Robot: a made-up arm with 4 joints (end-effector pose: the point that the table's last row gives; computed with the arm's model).
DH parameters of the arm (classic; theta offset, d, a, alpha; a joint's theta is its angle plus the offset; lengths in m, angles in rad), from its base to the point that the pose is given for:
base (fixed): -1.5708 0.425 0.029 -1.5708
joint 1: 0 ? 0.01 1.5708
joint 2: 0 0.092 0.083 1.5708
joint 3: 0 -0.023 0.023 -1.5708
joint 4: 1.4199 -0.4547 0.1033 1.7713
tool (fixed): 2.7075 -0.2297 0 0
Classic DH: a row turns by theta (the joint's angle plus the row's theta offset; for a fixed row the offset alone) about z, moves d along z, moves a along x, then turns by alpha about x.
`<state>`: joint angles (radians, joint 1 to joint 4).
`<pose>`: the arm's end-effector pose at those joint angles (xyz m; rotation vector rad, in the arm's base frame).
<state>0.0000 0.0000 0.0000 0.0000</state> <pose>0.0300 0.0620 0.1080 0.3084 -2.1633 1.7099</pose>
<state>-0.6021 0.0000 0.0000 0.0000</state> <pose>0.0300 -0.1335 0.1122 0.1400 -1.5388 2.2449</pose>
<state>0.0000 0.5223 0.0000 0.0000</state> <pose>-0.0416 0.1278 0.1080 0.9416 -2.2102 1.9623</pose>
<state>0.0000 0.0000 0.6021 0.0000</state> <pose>0.0300 -0.2020 0.0757 0.1400 -1.5388 2.2449</pose>
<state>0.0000 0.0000 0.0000 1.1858</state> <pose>-0.2468 0.0588 0.1080 -1.4607 1.6175 -1.7013</pose>
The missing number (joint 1, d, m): -0.129
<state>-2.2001 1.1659 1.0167 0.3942</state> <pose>0.1876 -0.2385 0.6648 1.3473 1.9674 1.5465</pose>
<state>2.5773 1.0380 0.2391 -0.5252</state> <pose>0.0765 0.0165 0.7822 -0.0915 2.3683 1.2390</pose>
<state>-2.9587 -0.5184 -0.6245 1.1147</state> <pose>-0.0646 -0.3579 0.4949 0.6073 1.0838 2.4468</pose>
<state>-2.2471 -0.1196 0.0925 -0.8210</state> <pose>0.1240 -0.1864 0.7352 1.5259 -0.4162 -2.5856</pose>
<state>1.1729 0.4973 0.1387 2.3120</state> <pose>-0.2276 0.1382 0.0372 -0.7868 0.3246 -0.5522</pose>
